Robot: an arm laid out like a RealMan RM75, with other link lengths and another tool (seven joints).
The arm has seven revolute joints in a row. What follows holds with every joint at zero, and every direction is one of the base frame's. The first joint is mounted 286.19 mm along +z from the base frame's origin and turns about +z. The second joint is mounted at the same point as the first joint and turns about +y. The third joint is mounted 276.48 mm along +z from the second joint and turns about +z. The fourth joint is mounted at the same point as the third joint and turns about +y. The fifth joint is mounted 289.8 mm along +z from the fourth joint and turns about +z. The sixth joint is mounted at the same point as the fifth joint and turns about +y. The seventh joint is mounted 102.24 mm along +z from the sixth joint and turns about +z. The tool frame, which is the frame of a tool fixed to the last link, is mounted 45 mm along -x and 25 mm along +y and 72 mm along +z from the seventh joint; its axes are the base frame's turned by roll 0, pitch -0.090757 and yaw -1.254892 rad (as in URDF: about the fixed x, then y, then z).
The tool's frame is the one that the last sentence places.
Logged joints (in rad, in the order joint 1, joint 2, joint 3, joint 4, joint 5, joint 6, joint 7), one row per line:
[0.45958, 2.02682, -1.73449, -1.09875, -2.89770, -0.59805, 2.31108]
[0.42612, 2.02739, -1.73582, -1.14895, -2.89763, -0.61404, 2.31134]
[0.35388, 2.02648, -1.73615, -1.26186, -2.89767, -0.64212, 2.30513]
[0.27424, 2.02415, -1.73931, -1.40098, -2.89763, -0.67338, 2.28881]
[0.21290, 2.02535, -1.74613, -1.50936, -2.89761, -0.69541, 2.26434]
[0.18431, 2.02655, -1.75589, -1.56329, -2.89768, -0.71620, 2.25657]
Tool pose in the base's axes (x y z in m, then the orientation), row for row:
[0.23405, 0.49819, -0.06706, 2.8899, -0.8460, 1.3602]
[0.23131, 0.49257, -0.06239, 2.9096, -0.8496, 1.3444]
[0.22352, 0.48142, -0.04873, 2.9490, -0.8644, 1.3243]
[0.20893, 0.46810, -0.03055, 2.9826, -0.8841, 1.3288]
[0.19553, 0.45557, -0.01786, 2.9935, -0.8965, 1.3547]
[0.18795, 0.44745, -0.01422, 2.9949, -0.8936, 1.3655]
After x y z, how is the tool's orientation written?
As angles about the fixed x, y, z axes (roll, pitch, yaw), in radians.
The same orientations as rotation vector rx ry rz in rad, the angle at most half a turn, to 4 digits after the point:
[-2.0939, -1.5050, -1.1059]
[-2.0936, -1.4932, -1.0952]
[-2.0758, -1.4745, -1.0765]
[-2.0345, -1.4731, -1.0586]
[-1.9936, -1.4896, -1.0476]
[-1.9845, -1.5010, -1.0396]

